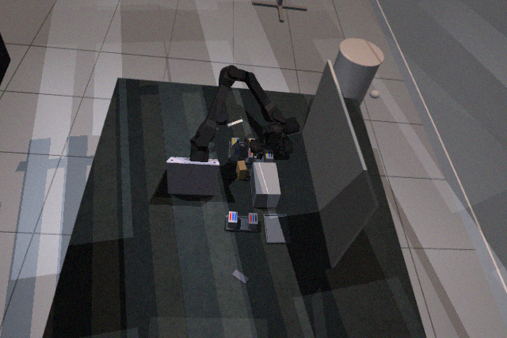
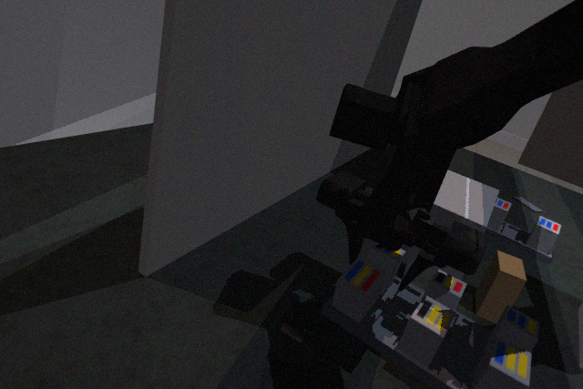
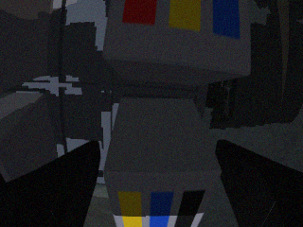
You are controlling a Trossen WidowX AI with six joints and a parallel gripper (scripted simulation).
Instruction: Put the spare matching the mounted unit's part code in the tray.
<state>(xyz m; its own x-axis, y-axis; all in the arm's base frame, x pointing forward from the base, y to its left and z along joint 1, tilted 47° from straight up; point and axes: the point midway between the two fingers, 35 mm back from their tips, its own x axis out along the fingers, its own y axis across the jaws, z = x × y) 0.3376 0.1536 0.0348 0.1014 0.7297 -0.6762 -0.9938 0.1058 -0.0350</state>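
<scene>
My gripper tip is 30 mm below the grey spare block. Round my gripper tip: mounted unit 160 mm to the right, 50 mm behind, 30 mm above; white panel 210 mm above, 190 mm ahead, 180 mm to the right; brown block 140 mm behind, 80 mm to the right, 20 mm above.
</scene>
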